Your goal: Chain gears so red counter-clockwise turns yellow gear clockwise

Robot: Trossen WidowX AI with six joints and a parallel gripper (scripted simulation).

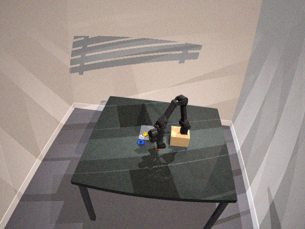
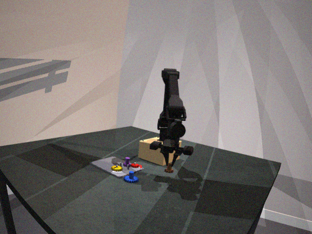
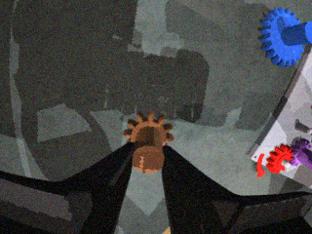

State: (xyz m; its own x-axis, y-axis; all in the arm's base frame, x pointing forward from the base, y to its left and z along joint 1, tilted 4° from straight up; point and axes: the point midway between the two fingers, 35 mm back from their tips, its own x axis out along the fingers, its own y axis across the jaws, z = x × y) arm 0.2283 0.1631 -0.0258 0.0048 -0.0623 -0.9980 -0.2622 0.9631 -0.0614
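The purple gear lies 210 mm to the right of my gripper tip, 40 mm ahead of it and 30 mm below it. Also, from my gripper tip: blue gear (150 mm ahead, 100 mm to the right, 40 mm below); then red gear (180 mm to the right, 40 mm below, 20 mm ahead); then brown gear (10 mm below).
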